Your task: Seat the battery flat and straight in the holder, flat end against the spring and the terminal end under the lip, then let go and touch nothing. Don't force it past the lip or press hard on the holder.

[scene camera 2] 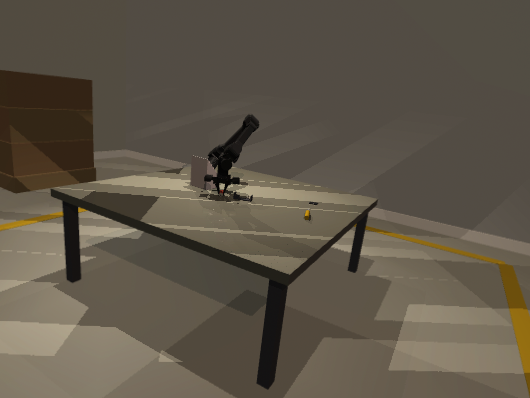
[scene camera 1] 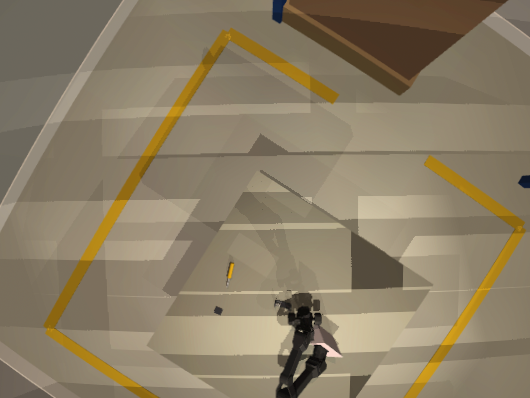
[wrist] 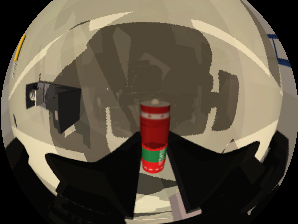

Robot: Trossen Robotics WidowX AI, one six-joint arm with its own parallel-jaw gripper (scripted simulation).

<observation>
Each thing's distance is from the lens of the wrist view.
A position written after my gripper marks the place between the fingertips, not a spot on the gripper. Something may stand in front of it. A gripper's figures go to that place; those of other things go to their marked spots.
my gripper (wrist: 153, 135): 10 cm
battery (wrist: 155, 114): 7 cm
</observation>
